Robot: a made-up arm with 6 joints.
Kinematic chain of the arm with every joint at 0, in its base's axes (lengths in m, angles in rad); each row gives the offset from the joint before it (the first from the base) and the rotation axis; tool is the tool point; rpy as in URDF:
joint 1: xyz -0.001 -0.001 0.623 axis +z
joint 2: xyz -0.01 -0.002 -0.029 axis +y
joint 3: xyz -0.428 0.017 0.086 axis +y
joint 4: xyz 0.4 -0.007 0.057 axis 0.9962 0 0.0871
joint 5: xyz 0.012 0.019 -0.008 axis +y
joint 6: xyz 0.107 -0.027 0.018 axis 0.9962 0 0.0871
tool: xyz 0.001 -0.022 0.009 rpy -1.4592 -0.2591 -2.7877
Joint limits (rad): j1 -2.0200..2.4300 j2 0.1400..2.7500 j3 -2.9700..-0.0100 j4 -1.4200..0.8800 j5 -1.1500..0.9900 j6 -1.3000..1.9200
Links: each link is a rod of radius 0.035 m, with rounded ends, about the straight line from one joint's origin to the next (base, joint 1, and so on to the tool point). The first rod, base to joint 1, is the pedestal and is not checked.
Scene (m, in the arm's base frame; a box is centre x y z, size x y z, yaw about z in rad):
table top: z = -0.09
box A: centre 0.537 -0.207 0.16 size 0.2 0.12 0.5 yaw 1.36
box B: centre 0.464 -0.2 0 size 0.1 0.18 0.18 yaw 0.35
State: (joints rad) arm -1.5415 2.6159 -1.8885 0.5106 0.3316 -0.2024
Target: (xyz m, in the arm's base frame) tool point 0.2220 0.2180 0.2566
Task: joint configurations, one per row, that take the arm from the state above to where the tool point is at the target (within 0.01 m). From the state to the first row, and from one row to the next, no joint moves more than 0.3 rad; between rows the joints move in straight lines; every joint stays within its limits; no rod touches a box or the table.
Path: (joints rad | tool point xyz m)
1: -1.2472 2.4181 -1.7084 0.4342 0.2662 -0.3842 | 0.2435 -0.7581 0.5045
2: -0.9530 2.2203 -1.5282 0.3578 0.2008 -0.5659 | 0.4289 -0.6253 0.5916
3: -0.6587 2.0225 -1.3481 0.2813 0.1354 -0.7477 | 0.5506 -0.4419 0.6680
4: -0.3644 1.8246 -1.1679 0.2049 0.0700 -0.9295 | 0.5960 -0.2381 0.7310
5: -0.1257 2.0162 -1.0908 0.3737 0.2951 -0.7297 | 0.6019 -0.0819 0.5527
6: 0.1130 2.2078 -1.0136 0.5425 0.5202 -0.5300 | 0.5213 0.0677 0.4079
7: 0.3517 2.3994 -0.9364 0.7112 0.7453 -0.3303 | 0.3813 0.1727 0.3090
8: 0.5904 2.5910 -0.8593 0.8800 0.9704 -0.1305 | 0.2220 0.2180 0.2566

